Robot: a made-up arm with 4 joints.
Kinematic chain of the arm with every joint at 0, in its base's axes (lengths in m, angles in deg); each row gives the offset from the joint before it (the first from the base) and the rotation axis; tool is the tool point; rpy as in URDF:
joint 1: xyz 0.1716 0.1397 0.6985 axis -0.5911 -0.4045 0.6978
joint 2: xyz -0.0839 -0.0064 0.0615 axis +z
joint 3: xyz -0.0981 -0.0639 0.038 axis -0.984 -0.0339 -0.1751
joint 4: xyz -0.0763 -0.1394 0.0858 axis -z
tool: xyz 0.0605 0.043 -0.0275 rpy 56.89 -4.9 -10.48
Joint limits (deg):
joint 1: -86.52..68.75
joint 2: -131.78..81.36
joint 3: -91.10..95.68
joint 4: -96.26..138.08
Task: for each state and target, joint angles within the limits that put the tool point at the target. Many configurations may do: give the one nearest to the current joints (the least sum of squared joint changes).
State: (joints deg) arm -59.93 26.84 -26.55 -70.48
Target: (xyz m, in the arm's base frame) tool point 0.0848 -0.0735 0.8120
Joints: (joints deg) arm -18.15 49.15 -10.22 -22.81
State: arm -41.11 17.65 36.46 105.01
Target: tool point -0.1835 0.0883 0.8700
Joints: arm -68.25 -14.66 -12.42 106.70
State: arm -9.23 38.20 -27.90 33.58
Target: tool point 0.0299 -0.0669 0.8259
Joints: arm -9.75 18.46 -9.83 9.07
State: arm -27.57 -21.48 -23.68 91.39
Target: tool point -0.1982 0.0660 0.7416
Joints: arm -20.96 -33.80 -38.40 111.29
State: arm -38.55 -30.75 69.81 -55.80
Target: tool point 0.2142 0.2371 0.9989
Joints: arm -57.89 -68.65 74.40 -91.68
